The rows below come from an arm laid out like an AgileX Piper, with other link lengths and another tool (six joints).
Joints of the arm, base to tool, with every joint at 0 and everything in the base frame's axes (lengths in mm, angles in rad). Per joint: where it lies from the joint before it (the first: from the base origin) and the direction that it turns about. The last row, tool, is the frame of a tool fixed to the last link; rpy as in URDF.
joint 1: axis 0 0 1 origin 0 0 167.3
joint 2: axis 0 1 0 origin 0 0 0
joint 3: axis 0 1 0 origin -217.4 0 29.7
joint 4: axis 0.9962 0 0.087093 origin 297.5 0 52.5
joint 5: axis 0 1 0 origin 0 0 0
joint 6: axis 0.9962 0 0.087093 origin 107 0 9.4
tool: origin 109.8 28 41.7 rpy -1.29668 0.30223 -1.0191
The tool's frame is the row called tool.
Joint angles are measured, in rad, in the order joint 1, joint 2, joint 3, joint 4, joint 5, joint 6. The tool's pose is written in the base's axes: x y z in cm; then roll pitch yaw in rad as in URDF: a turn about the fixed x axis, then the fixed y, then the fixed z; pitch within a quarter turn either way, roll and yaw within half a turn. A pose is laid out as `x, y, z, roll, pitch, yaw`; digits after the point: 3 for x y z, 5 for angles.
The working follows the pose.
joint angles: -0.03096, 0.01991, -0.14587, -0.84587, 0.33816, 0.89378
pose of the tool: 29.108, -3.907, 32.134, -1.35014, 0.41776, -1.31729
Where each joint sits with the arm in this pose, in the base's axes (m; each line is computed from the numbers above, not from the rounded line before):
joint 1: 0.0000 0.0000 0.1673
joint 2: 0.0000 0.0000 0.1673
joint 3: -0.2167 0.0067 0.2013
joint 4: 0.0717 -0.0022 0.2908
joint 5: 0.0717 -0.0022 0.2908
joint 6: 0.1749 -0.0321 0.2892
the tool: 0.2911 -0.0391 0.3213

